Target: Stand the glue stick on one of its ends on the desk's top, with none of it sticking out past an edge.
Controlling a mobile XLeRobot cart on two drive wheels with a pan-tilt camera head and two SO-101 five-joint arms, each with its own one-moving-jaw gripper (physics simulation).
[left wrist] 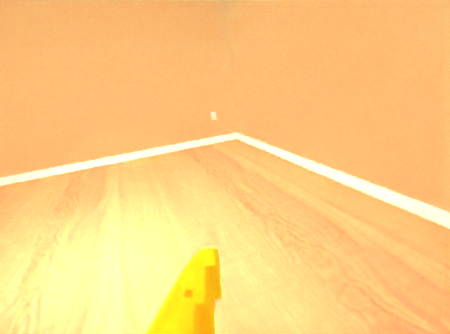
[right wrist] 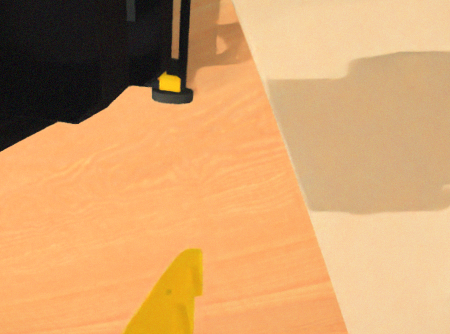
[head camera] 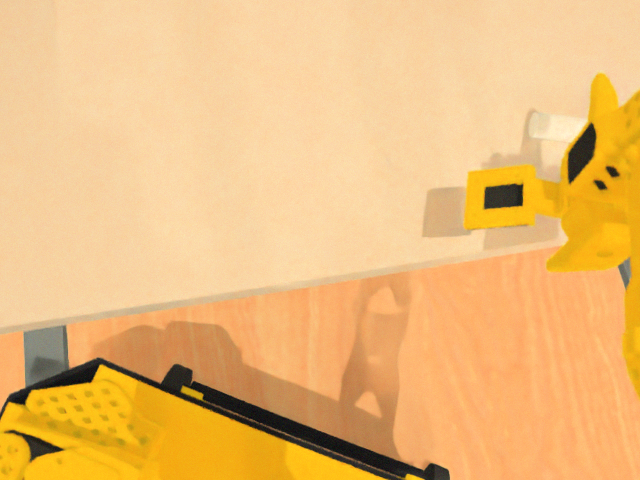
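Where they show: left end effector, tool point: (left wrist: 218,265); right end effector, tool point: (right wrist: 201,265) (head camera: 552,263); left arm's base, origin of the base link: (head camera: 53,456).
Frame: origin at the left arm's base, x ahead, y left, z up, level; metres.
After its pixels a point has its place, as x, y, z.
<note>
The white glue stick (head camera: 557,127) @(0.381, -0.256, -0.035) lies on its side on the pale desk top (head camera: 232,129) @(0.282, 0.003, -0.055) (right wrist: 400,270) @(0.356, -0.319, -0.055), at the right of the head view. Its right part is hidden behind my right gripper (head camera: 574,171) (right wrist: 192,270). That gripper is wide open, one jaw pointing up the head view beside the glue stick, the other down by the desk's front edge. The right wrist view shows one notched jaw and not the glue stick. My left gripper (left wrist: 207,272) is wide open; one jaw shows in its wrist view, in front of floor and walls.
The desk's front edge slants across the head view, above the wooden floor (head camera: 491,335) @(0.405, -0.444, -0.775) (right wrist: 150,200) @(-0.044, -0.880, -0.775). A grey desk leg (head camera: 45,356) stands at lower left. The yellow and black cart (head camera: 217,434) fills the bottom left. Black cart parts (right wrist: 60,60) show in the right wrist view.
</note>
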